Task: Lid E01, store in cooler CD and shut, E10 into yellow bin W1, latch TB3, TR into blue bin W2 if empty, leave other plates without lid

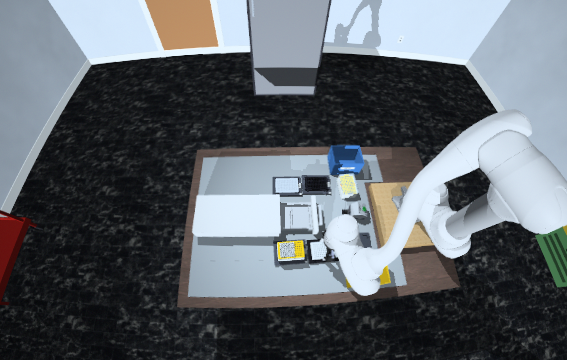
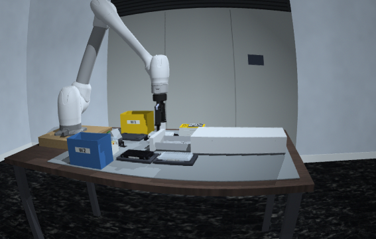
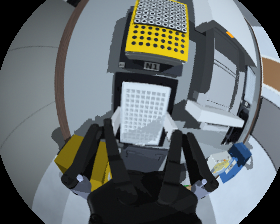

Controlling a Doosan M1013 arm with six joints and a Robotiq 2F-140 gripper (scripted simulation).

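My hand is 1 cm above the grey plate lid. Also, from my hand: black nest 3 cm below; yellow tip rack TR 16 cm ahead, 4 cm to the right, 2 cm above; white well plate 2 cm below.
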